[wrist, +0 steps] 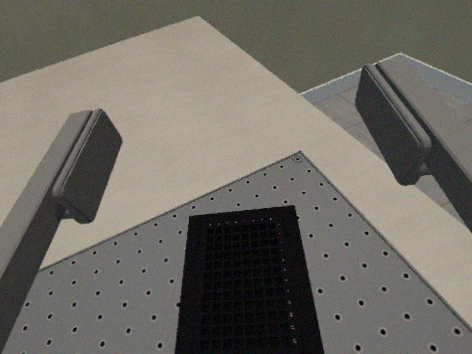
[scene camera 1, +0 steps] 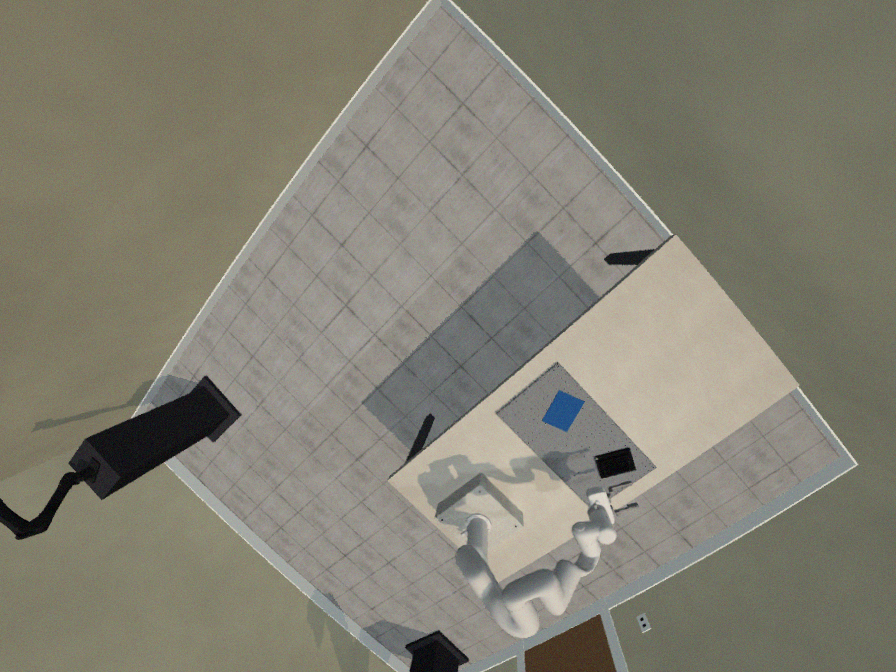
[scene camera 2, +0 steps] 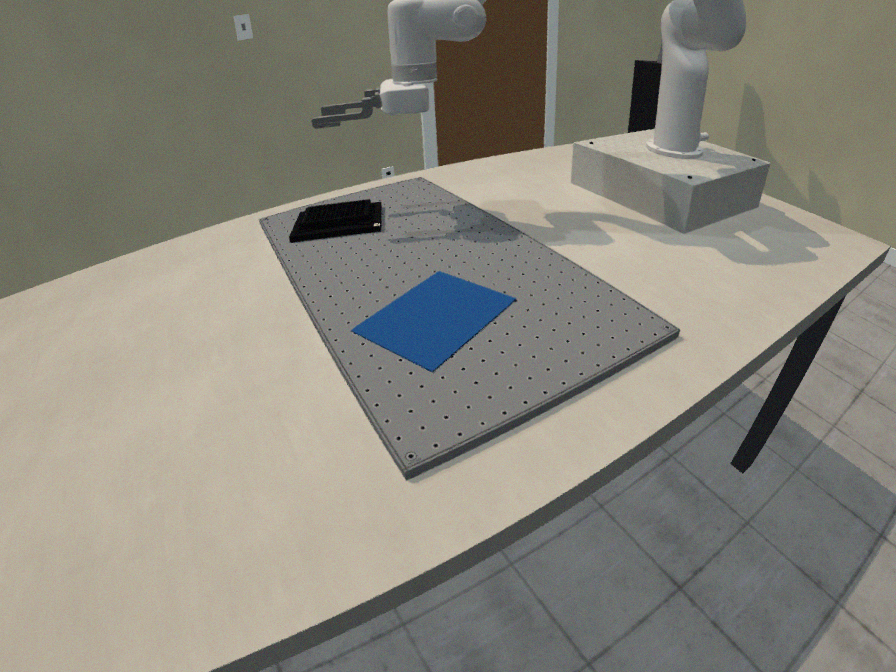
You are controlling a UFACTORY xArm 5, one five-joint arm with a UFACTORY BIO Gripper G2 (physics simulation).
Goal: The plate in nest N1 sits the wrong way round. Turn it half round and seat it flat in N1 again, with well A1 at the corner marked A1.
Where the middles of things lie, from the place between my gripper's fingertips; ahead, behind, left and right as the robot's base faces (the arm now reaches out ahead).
Right now the black well plate [scene camera 2: 345, 213] is 180 mm below my hand and 20 mm to the left of it. Round my hand: flat blue rectangle [scene camera 2: 428, 324] 380 mm to the left, 200 mm below, 40 mm behind; then black nest [scene camera 2: 377, 210] 190 mm below, 20 mm to the left.
